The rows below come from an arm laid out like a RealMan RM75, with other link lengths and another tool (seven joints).
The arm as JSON. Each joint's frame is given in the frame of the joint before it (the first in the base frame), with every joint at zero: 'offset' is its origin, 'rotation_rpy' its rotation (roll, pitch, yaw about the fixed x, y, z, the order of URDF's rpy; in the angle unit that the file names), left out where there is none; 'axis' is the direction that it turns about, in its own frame. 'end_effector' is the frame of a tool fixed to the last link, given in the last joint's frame.
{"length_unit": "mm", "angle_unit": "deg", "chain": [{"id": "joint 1", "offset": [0.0, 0.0, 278.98], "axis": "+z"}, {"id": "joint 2", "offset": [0.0, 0.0, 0.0], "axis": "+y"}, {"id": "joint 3", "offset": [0.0, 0.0, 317.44], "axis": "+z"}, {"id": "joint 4", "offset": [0.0, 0.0, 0.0], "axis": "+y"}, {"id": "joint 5", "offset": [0.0, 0.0, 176.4], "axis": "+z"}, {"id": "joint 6", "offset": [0.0, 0.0, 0.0], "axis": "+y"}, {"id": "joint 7", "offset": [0.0, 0.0, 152.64], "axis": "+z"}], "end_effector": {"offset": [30.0, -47.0, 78.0], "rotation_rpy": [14.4, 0.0, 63.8]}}
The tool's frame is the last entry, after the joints.
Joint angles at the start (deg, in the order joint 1, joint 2, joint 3, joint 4, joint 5, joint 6, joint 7):
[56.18 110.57 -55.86 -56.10 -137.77 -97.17 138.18]
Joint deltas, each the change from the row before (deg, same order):
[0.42 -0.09 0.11 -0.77 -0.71 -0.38 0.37]
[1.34 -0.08 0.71 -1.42 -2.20 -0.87 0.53]
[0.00 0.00 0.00 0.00 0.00 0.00 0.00]
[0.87 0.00 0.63 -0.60 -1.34 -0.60 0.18]
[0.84 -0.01 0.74 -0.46 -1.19 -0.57 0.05]
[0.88 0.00 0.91 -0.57 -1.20 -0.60 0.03]
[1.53 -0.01 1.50 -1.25 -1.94 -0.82 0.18]
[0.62 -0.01 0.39 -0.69 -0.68 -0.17 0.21]
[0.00 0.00 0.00 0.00 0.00 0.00 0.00]
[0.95 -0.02 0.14 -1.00 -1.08 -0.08 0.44]
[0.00 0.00 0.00 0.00 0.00 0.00 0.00]
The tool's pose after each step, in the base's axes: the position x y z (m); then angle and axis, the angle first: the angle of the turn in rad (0 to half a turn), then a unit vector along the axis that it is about. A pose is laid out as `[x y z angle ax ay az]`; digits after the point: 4 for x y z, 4 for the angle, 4 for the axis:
[0.2185 0.4682 -0.0006 2.7533 -0.6149 0.7833 -0.0915]
[0.2121 0.4749 0.0078 2.7171 -0.6202 0.7791 -0.0920]
[0.2121 0.4749 0.0078 2.7171 -0.6202 0.7791 -0.0920]
[0.2081 0.4784 0.0121 2.6995 -0.6226 0.7770 -0.0927]
[0.2041 0.4815 0.0160 2.6856 -0.6248 0.7752 -0.0925]
[0.1993 0.4850 0.0204 2.6719 -0.6272 0.7735 -0.0906]
[0.1896 0.4920 0.0286 2.6461 -0.6318 0.7706 -0.0837]
[0.1848 0.4954 0.0322 2.6330 -0.6343 0.7690 -0.0794]
[0.1848 0.4954 0.0322 2.6330 -0.6343 0.7690 -0.0794]
[0.1777 0.5005 0.0374 2.6087 -0.6385 0.7660 -0.0744]
[0.1777 0.5005 0.0374 2.6087 -0.6385 0.7660 -0.0744]

